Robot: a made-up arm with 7 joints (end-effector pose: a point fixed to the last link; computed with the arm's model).
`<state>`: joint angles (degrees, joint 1 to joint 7).
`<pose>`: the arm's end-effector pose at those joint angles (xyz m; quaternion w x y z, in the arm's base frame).
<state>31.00 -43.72 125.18 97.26 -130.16 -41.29 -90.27</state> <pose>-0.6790 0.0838 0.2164 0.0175 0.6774 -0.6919 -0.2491</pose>
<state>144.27 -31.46 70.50 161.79 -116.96 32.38 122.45</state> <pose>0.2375 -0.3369 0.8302 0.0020 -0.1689 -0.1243 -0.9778</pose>
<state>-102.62 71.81 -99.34 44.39 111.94 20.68 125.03</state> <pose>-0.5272 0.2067 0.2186 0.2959 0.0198 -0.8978 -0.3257</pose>
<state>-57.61 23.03 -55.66 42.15 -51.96 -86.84 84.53</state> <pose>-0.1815 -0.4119 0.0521 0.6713 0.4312 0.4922 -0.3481</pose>
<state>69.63 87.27 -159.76 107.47 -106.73 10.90 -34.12</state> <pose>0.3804 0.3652 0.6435 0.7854 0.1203 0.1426 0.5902</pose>
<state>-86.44 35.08 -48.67 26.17 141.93 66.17 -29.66</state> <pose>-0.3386 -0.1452 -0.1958 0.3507 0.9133 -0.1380 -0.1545</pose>
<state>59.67 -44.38 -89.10 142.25 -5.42 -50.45 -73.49</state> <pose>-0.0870 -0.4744 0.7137 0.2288 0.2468 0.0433 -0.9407</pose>
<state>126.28 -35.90 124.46 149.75 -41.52 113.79 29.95</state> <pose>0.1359 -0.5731 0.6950 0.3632 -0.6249 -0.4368 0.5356</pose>
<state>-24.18 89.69 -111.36 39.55 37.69 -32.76 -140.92</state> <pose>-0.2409 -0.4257 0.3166 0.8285 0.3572 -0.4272 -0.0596</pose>
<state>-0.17 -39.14 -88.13 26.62 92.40 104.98 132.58</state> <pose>0.1443 -0.4338 0.0971 0.5854 -0.3148 0.0026 -0.7471</pose>
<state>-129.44 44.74 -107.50 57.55 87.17 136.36 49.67</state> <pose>-0.4748 0.4006 0.2645 0.4212 0.7327 -0.5063 0.1716</pose>
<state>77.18 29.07 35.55 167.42 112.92 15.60 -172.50</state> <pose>0.0429 0.4182 0.8122 0.9601 -0.1444 -0.1238 0.2048</pose>
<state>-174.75 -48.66 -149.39 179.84 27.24 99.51 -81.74</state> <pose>0.5309 0.1049 0.7451 0.5907 -0.7845 0.1557 0.1067</pose>
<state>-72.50 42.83 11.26 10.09 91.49 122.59 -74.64</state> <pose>0.1511 0.0303 -0.2539 0.4878 0.4891 0.3064 0.6549</pose>
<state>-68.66 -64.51 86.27 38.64 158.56 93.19 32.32</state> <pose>0.5300 0.1730 0.1321 0.1241 0.3009 0.7279 0.6035</pose>
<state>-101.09 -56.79 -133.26 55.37 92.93 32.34 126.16</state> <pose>-0.3992 0.3859 -0.1305 0.3725 -0.4023 -0.6522 0.5236</pose>
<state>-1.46 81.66 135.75 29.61 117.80 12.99 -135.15</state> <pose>-0.2144 0.3626 0.4432 0.2640 -0.4226 0.0832 0.8630</pose>
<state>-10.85 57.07 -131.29 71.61 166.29 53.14 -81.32</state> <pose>-0.1900 -0.4450 0.6045 0.5392 0.1687 0.2540 -0.7851</pose>
